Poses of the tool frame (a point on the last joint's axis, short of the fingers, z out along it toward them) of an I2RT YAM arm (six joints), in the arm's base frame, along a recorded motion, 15 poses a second.
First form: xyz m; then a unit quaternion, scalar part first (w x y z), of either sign.
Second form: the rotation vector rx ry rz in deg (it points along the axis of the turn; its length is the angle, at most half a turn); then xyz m. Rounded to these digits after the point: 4 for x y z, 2 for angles.
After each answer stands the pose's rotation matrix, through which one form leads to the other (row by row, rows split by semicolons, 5 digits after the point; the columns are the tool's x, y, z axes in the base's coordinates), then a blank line. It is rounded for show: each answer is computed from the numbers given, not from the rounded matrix.
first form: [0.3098 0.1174 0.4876 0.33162 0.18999 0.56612 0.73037]
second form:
[28.45 84.77 109.36 0.3098 0.1174 0.4876]
-0.70786 -0.26930 0.65300; 0.69952 -0.13907 0.70095; -0.09795 0.95296 0.28682

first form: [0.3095 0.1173 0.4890 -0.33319 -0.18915 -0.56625 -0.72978]
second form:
[28.30 84.72 109.19 0.3095 0.1173 0.4890]
-0.70642 -0.27210 0.65341; 0.70052 -0.13670 0.70042; -0.10126 0.95251 0.28717

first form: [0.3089 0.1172 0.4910 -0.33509 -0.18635 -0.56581 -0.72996]
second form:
[27.86 84.58 109.12 0.3089 0.1172 0.4910]
-0.70598 -0.27833 0.65125; 0.70009 -0.13514 0.70115; -0.10714 0.95093 0.29026

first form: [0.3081 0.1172 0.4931 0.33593 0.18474 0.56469 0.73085]
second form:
[27.60 84.38 109.21 0.3081 0.1172 0.4931]
-0.70604 -0.28239 0.64943; 0.69967 -0.13655 0.70129; -0.10936 0.94953 0.29399

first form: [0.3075 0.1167 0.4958 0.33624 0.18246 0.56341 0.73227]
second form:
[27.26 84.18 109.40 0.3075 0.1167 0.4958]
-0.70730 -0.28684 0.64610; 0.69804 -0.13902 0.70244; -0.11166 0.94784 0.29855

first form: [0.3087 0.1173 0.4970 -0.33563 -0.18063 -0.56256 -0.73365]
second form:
[26.99 84.07 109.64 0.3087 0.1173 0.4970]
-0.70945 -0.28924 0.64267; 0.69571 -0.14175 0.70420; -0.11259 0.94670 0.30179

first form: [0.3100 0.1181 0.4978 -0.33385 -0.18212 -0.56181 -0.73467]
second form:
[27.24 84.03 109.89 0.3100 0.1181 0.4978]
-0.71075 -0.28591 0.64272; 0.69518 -0.14582 0.70389; -0.10752 0.94710 0.30240

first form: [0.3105 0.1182 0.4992 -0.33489 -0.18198 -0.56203 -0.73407]
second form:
[27.21 84.02 109.74 0.3105 0.1182 0.4992]
-0.70947 -0.28711 0.64361; 0.69622 -0.14395 0.70325; -0.10926 0.94702 0.30201

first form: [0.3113 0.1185 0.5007 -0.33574 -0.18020 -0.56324 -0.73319]
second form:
[26.93 84.17 109.57 0.3113 0.1185 0.5007]
-0.70961 -0.28933 0.64245; 0.69531 -0.14008 0.70492; -0.11396 0.94692 0.30058

